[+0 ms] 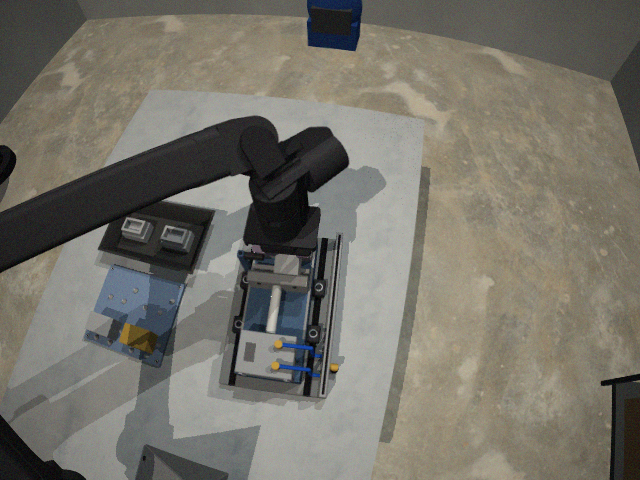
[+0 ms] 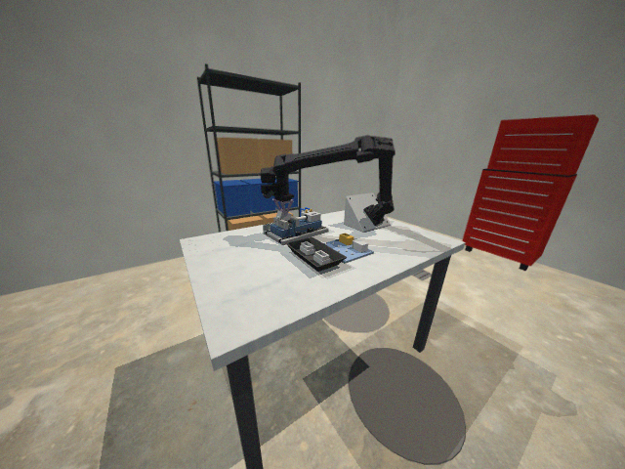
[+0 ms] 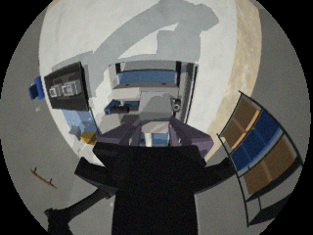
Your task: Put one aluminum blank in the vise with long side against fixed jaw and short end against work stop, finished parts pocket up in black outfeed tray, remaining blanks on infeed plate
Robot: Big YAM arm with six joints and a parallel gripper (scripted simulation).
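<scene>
My hand is 90 mm past the pale rod, 20 mm to the right of it and 50 mm above it. Also, from my hand: blue vise: 70 mm behind, 20 mm to the left, 80 mm below; gray aluminum blank: 20 mm below; brass blank: 160 mm behind, 280 mm to the left, 100 mm below.
</scene>
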